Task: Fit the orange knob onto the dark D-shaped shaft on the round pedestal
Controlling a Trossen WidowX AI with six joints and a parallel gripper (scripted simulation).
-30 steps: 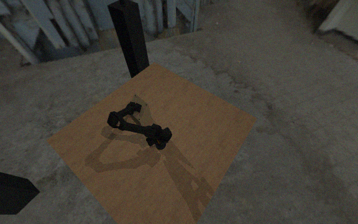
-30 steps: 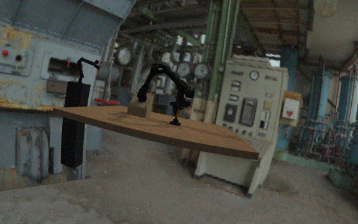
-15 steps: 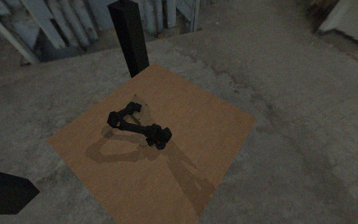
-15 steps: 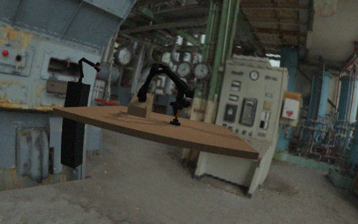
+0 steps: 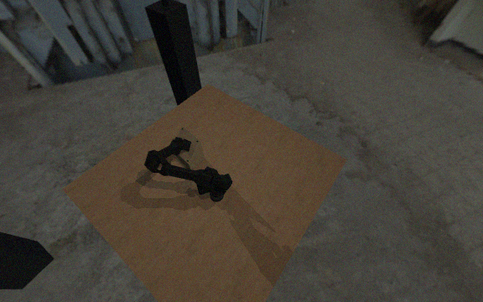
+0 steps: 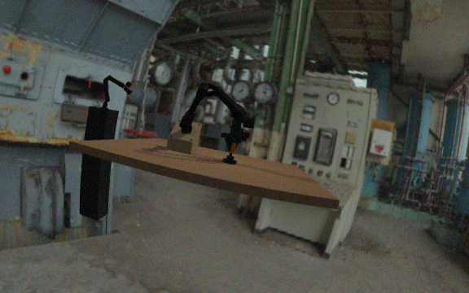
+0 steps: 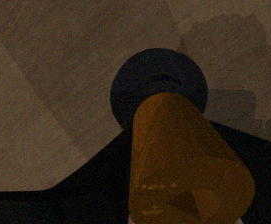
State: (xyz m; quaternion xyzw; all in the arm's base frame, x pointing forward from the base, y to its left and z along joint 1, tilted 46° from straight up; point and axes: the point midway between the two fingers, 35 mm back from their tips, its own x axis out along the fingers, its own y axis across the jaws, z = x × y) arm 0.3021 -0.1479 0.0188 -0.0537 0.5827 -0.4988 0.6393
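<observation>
My gripper tip is now 2 cm below the orange knob. The rest, counted from my gripper tip: dark round pedestal: 4 cm below.
</observation>
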